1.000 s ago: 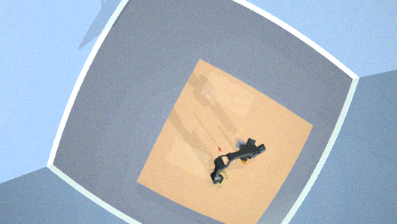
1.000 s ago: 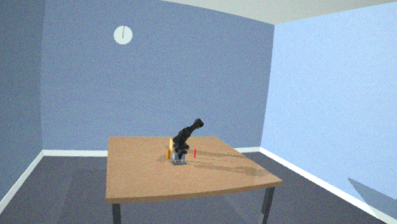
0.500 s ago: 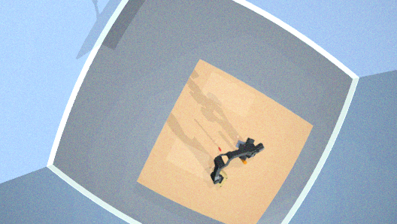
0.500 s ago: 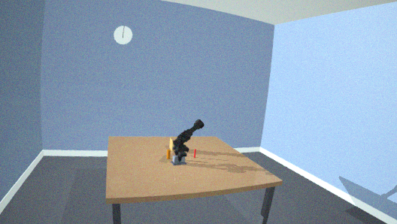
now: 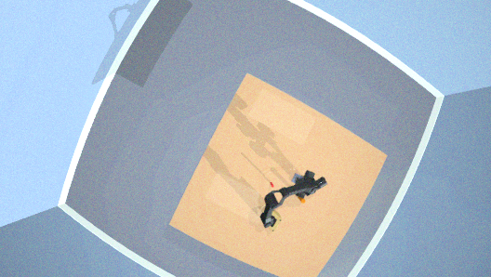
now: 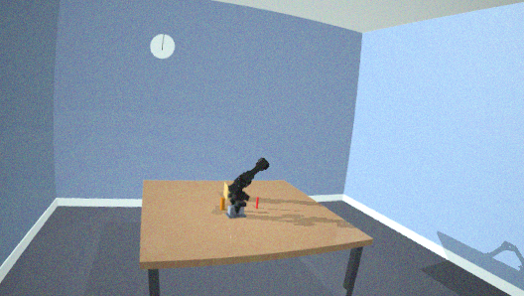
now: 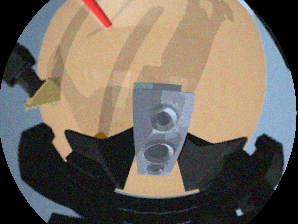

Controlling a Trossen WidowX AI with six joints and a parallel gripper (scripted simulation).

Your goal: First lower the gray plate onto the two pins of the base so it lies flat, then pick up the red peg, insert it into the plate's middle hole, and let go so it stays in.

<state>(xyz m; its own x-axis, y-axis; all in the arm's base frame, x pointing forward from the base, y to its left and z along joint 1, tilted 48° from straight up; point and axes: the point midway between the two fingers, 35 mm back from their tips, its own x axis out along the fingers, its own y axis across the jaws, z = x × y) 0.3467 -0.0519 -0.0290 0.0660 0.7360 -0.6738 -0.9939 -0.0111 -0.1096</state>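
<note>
Now: gripper tip 30 mm below the gray block. Round my gripper tip: small orange piece (110 mm behind, 60 mm to the right, 20 mm above); then red peg (120 mm behind, 180 mm to the left, 20 mm above).
</note>
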